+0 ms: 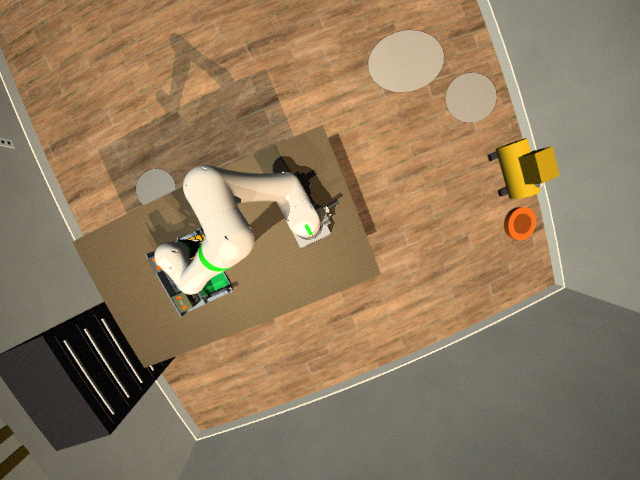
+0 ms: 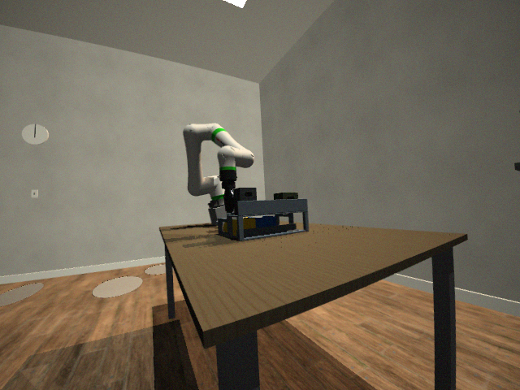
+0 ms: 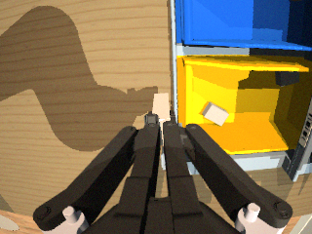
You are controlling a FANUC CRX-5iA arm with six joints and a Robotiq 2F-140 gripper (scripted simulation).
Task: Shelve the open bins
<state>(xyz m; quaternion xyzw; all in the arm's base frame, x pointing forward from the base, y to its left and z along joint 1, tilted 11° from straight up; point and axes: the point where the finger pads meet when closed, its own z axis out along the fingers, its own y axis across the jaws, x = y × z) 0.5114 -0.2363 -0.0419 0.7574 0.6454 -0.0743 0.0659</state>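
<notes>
The yellow bin is 11 cm ahead of my hand, 3 cm below it and 2 cm to the right of it. The rest, counted from my hand: blue bin: 13 cm ahead, 10 cm to the left, 3 cm below; then blue mark: 13 cm ahead, 10 cm to the left, 7 cm below; then yellow mark: 11 cm ahead, 7 cm below, 2 cm to the right.
</notes>
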